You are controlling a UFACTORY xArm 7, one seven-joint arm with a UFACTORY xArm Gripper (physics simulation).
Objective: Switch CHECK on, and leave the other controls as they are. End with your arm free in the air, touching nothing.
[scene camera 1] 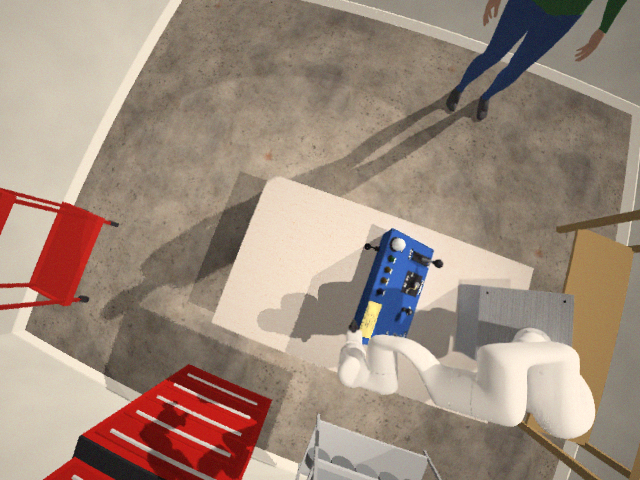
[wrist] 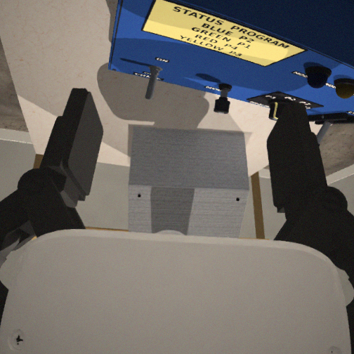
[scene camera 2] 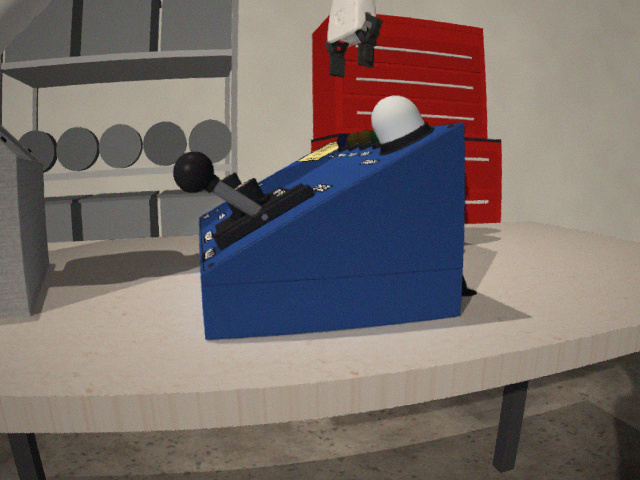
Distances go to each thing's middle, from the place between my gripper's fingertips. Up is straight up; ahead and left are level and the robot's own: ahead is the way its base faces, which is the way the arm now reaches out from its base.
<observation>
Right now my hand is 160 mm past the blue console (scene camera 2: 367,231), 190 mm to the left of it and 220 mm above it. From my hand the other things lie so: ball-ended lever (scene camera 2: 193,172): 310 mm behind, 350 mm to the right, 190 mm below.
</observation>
